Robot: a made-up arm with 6 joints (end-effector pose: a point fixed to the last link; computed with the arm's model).
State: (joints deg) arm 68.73 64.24 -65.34 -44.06 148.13 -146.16
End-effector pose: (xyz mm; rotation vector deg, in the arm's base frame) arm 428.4 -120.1 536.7 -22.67 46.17 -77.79
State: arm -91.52 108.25 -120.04 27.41 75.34 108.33
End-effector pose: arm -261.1 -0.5 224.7 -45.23 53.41 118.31
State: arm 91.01 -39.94 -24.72 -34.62 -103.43 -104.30
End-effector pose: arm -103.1 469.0 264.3 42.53 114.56 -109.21
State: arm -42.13 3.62 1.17 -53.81 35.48 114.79
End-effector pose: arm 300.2 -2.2 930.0 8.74 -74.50 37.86
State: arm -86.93 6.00 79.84 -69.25 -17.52 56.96
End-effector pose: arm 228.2 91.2 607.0 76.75 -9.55 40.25
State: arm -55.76 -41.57 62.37 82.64 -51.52 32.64
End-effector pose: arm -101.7 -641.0 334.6 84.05 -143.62 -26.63
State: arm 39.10 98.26 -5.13 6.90 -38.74 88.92
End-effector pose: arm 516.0 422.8 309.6 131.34 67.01 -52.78
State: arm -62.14 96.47 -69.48 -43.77 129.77 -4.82
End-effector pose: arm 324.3 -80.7 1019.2 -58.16 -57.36 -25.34
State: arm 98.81 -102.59 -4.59 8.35 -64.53 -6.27
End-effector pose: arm 167.5 681.9 966.8 -33.71 -96.62 -10.58
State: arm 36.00 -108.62 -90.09 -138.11 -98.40 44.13
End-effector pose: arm 402.7 -37.0 81.1 74.24 42.60 -83.10
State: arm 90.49 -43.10 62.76 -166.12 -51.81 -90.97
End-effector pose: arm -9.1 533.6 405.1 -8.82 -165.95 -61.69
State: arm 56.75 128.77 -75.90 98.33 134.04 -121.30
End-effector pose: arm 546.4 -41.3 874.5 71.18 -91.14 -11.17
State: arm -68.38 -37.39 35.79 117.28 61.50 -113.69
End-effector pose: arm -393.5 47.4 262.7 54.55 154.65 -71.43
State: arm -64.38 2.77 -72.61 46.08 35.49 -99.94
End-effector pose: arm 444.4 119.1 302.3 45.04 56.65 8.56
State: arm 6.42 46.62 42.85 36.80 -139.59 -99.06
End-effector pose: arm 4.6 84.1 877.7 -73.20 -69.38 -142.69
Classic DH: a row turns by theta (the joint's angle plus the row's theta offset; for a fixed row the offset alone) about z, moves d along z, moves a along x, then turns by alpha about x. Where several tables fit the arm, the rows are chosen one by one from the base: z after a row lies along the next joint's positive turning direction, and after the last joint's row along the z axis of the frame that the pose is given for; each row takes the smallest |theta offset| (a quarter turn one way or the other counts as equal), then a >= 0, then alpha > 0; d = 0 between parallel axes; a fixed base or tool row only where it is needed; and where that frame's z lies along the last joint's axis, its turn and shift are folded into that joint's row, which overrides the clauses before.
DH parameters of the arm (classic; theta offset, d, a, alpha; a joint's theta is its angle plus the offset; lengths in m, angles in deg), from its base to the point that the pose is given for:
base (fixed): 45 0 0.2546 0
joint 1: -45 0.58 0.25 -90
joint 2: 89.86 -0.2966 0.0101 -86.11
joint 3: 0 0.0604 0.0897 86.11
joint 4: -68.67 0.1108 0.0186 -103.63
joint 5: -84.78 0.0362 0.0416 69.43
joint 6: -27.14 -0.3866 -0.3481 -123.29
tool (fixed): 144.54 -0.1663 0 0

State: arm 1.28 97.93 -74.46 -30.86 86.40 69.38
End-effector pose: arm 582.5 -365.1 819.3 18.97 -52.03 -48.17
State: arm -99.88 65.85 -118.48 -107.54 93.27 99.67
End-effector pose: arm -107.2 172.6 1041.5 109.68 16.98 108.31
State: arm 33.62 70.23 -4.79 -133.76 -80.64 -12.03
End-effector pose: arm 610.3 468.1 818.9 -112.88 -65.86 -14.64
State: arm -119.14 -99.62 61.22 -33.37 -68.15 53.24
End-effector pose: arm 65.0 -137.9 760.3 17.84 -26.94 0.23
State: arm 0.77 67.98 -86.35 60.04 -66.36 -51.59
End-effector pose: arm 558.7 401.9 928.3 56.23 14.01 94.87
